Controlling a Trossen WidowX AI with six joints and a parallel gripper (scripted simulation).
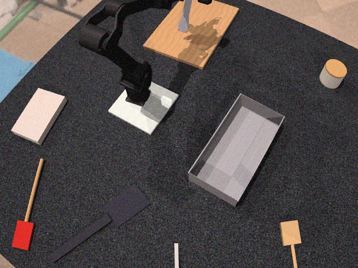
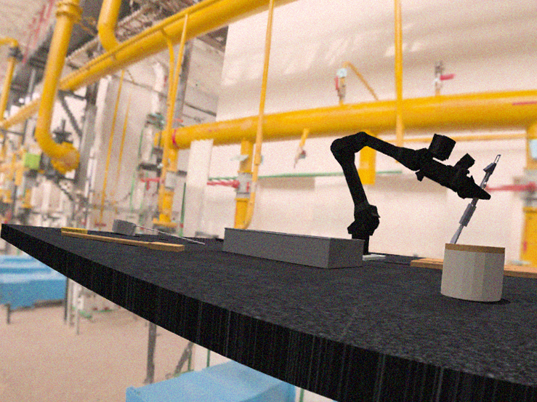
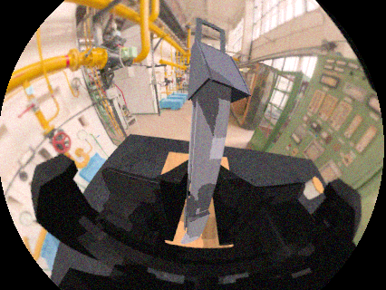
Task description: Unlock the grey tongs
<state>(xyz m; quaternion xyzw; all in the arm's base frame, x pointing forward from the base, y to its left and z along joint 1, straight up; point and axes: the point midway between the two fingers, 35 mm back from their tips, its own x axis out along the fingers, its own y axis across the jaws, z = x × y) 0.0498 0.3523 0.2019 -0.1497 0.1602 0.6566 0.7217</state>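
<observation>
Right now the wooden board is 1 cm to the right of my gripper tip and 19 cm below it. Round my gripper tip: lidded jar: 54 cm ahead, 6 cm to the right, 17 cm below; then pale block: 34 cm behind, 57 cm to the right, 19 cm below; then grey roasting tin: 30 cm ahead, 45 cm to the right, 17 cm below.
</observation>
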